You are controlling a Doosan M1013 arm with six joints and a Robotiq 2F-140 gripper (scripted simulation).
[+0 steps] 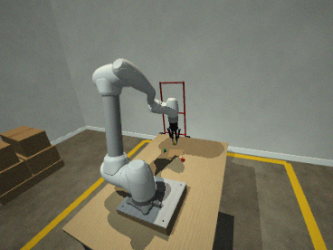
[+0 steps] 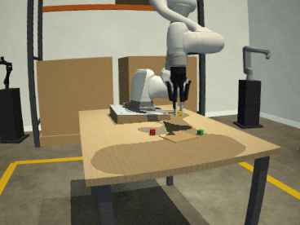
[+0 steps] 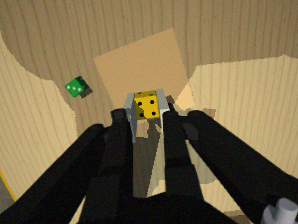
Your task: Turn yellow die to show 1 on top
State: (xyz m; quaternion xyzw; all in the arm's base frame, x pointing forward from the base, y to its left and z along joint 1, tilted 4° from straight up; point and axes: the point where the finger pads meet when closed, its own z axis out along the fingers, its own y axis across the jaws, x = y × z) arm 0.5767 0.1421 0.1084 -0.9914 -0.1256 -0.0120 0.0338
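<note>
The tan mat lies 14 cm below my hand. Also, from my hand: green die: 2 cm behind, 12 cm to the left, 13 cm below; yellow die: 2 cm below; red die: 6 cm behind, 12 cm to the right, 13 cm below.
</note>
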